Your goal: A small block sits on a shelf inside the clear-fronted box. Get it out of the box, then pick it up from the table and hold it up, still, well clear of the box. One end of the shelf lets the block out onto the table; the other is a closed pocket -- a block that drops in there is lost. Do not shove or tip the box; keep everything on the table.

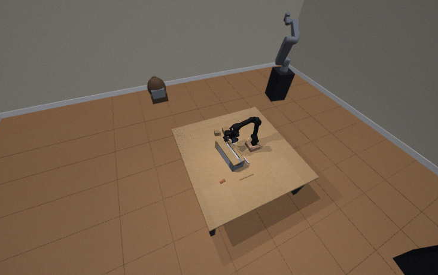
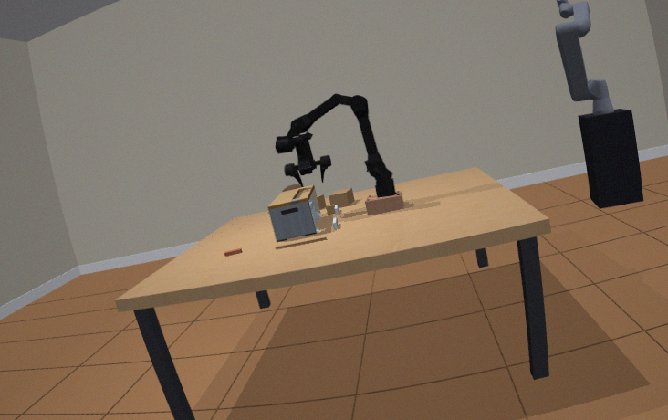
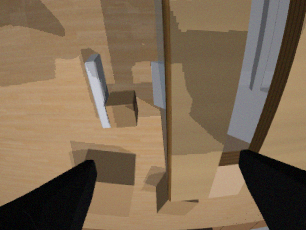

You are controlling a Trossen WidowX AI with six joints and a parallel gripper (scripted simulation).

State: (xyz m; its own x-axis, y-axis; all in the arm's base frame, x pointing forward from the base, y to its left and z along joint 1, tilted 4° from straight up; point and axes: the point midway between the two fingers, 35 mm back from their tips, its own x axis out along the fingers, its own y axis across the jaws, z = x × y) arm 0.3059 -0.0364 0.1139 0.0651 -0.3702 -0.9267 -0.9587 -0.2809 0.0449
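My gripper tip is now 12 cm above the tan block, 6 cm to the left of it and 3 cm past it. From my gripper tip the other things lie so: thin stick: 44 cm to the left, 14 cm below, 8 cm behind.
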